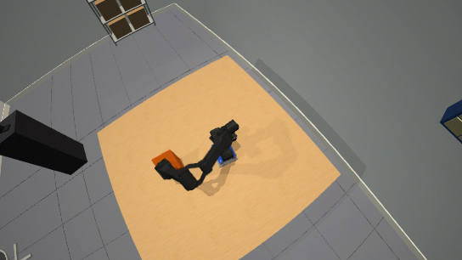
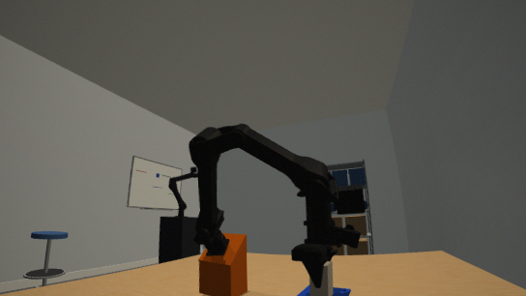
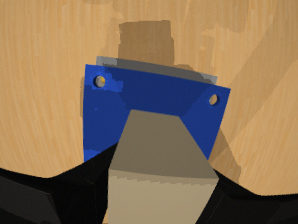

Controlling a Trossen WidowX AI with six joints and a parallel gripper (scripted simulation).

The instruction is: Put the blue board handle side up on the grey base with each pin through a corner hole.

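My gripper tip is now 80 mm above the grey base. Round my gripper tip: blue board 10 mm below.
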